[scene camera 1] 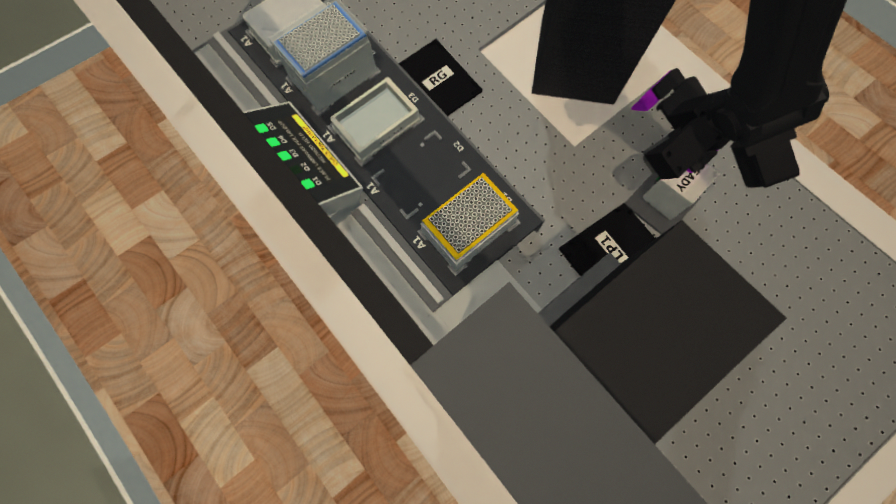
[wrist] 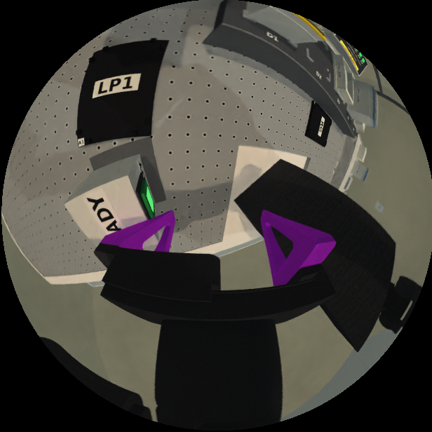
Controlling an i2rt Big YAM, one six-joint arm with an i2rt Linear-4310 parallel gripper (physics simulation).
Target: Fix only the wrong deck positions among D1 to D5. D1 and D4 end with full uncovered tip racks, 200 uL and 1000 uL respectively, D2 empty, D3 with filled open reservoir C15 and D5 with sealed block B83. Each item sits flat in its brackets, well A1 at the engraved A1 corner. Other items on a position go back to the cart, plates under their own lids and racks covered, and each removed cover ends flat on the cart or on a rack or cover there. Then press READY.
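Note:
In the scene view a yellow-rimmed, uncovered tip rack [scene camera 1: 471, 216] sits at D1. An open pale reservoir [scene camera 1: 375, 119] sits at D3 and a blue-rimmed, uncovered tip rack [scene camera 1: 322, 37] at D4. A pale block [scene camera 1: 261, 21] at D5 is partly hidden. D2 shows empty brackets. The status panel [scene camera 1: 308, 164] shows green lights for D1, D3, D4 and D5; D2 is dark. My gripper [scene camera 1: 665, 136] [wrist: 217, 214] is open and empty. Its left finger in the wrist view is near the green button [wrist: 148, 199] of the READY box [scene camera 1: 670, 200] [wrist: 87, 200].
The black LP1 pad [scene camera 1: 583, 252] [wrist: 117, 114] lies beside the READY box. The black RG pad [scene camera 1: 448, 97] [wrist: 314, 127] lies beside the deck. A tall black block [scene camera 1: 588, 56] [wrist: 320, 200] stands near the gripper on the opposite side from the READY box. A large dark box [scene camera 1: 676, 319] stands beyond LP1.

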